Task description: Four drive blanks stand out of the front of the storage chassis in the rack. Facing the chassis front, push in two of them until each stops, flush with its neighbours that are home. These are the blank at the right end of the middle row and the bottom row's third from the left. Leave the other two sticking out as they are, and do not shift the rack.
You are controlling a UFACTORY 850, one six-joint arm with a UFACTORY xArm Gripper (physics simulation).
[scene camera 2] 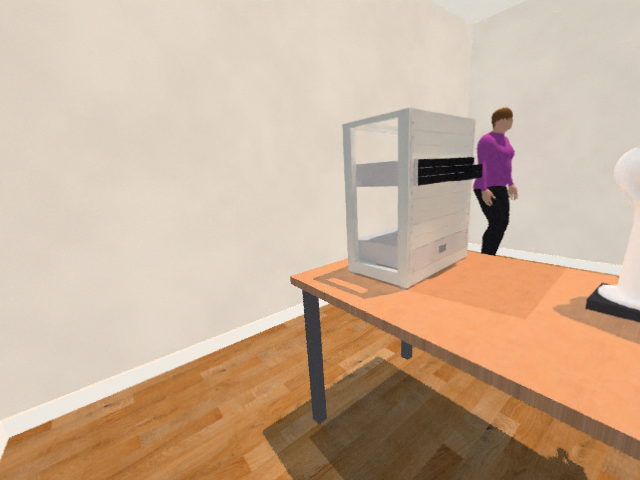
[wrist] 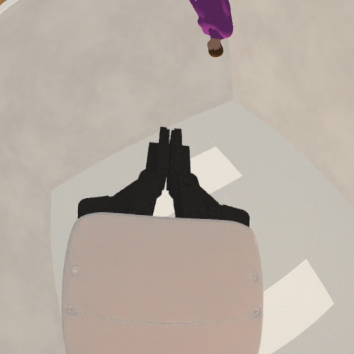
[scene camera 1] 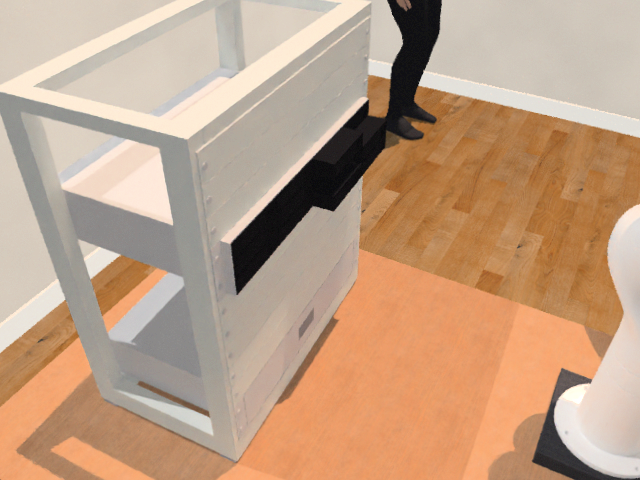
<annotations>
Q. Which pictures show the pale rack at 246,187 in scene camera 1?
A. Scene camera 2 and scene camera 1 only.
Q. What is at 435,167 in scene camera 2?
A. A pale rack.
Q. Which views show the gripper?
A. The wrist view only.
</annotations>
